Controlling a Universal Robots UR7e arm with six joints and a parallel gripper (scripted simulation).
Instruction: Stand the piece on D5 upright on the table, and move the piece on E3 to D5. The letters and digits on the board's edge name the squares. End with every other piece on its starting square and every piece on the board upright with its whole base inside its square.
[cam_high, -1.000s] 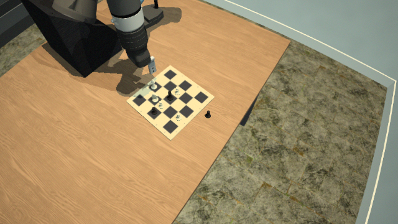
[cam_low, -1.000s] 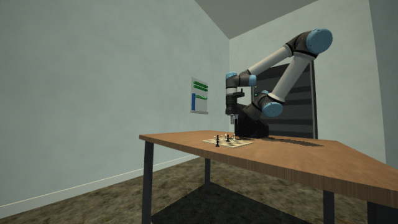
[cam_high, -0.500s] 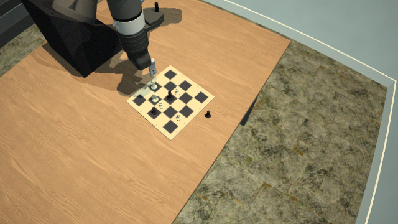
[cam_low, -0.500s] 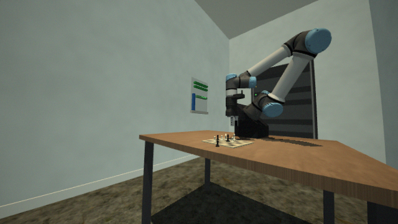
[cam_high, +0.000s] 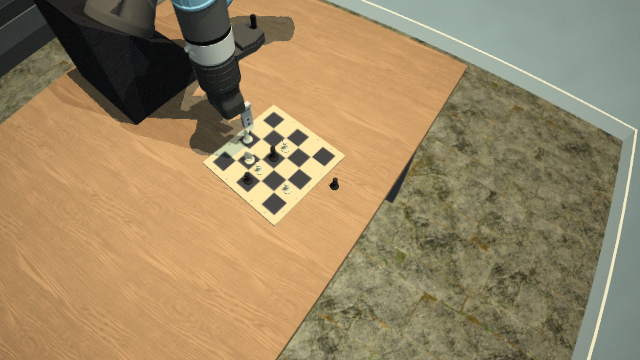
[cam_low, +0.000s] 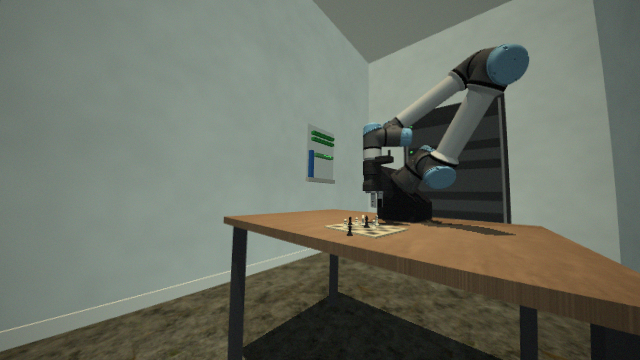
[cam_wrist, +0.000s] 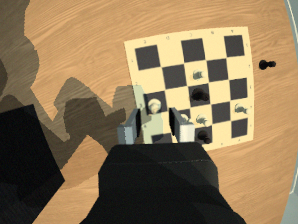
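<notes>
The chessboard is 80 mm ahead of my hand, 10 mm to the right of it and 90 mm below it.
</notes>
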